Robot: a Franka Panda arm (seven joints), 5 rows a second.
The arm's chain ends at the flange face. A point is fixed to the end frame.
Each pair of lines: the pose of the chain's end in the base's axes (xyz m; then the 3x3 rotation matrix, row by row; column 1 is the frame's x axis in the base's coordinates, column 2 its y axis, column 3 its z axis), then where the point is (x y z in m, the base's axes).
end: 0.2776, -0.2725, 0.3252; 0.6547, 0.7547, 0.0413; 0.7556, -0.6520, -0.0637; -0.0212, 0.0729, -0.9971
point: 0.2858 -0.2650 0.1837
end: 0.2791, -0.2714, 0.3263; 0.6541, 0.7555, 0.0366; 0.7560, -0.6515, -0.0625; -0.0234, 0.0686, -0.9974
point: 0.2866 -0.2638 0.1847
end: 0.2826, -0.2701, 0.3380; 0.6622, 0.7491, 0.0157; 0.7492, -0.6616, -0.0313; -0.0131, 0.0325, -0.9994
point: 0.2873 -0.2581 0.1966
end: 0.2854, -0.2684, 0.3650; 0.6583, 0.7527, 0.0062; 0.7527, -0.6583, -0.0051; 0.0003, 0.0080, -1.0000
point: 0.2887 -0.2527 0.2239
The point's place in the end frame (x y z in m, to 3 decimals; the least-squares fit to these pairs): 0.014 -0.009 0.141
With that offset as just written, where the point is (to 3 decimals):
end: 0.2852, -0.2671, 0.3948; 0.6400, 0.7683, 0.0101; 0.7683, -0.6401, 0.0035; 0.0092, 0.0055, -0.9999
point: 0.289 -0.250 0.254
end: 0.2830, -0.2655, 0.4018; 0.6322, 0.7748, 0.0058; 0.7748, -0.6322, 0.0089; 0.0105, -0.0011, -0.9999
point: 0.286 -0.248 0.261
